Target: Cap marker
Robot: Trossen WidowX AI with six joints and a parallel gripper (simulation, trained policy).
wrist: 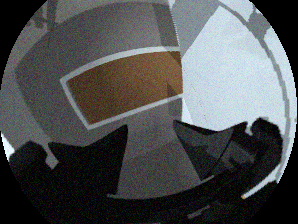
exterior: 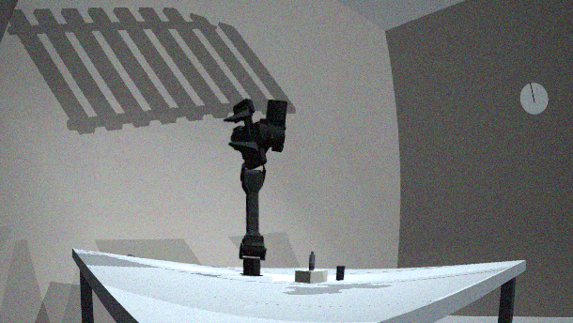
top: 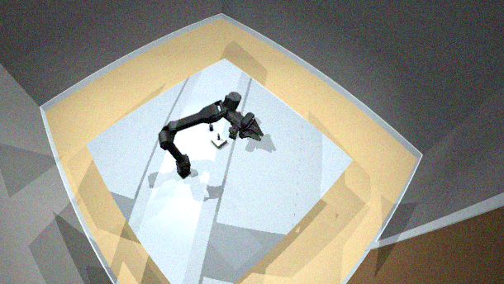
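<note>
Now: gripper tip 20 mm short of the dark cap, 410 mm to the right of it and 370 mm above it. From my gripper tip the other things lie so: marker tip: 310 mm to the left, 300 mm below; pale holder block: 310 mm to the left, 380 mm below.
</note>
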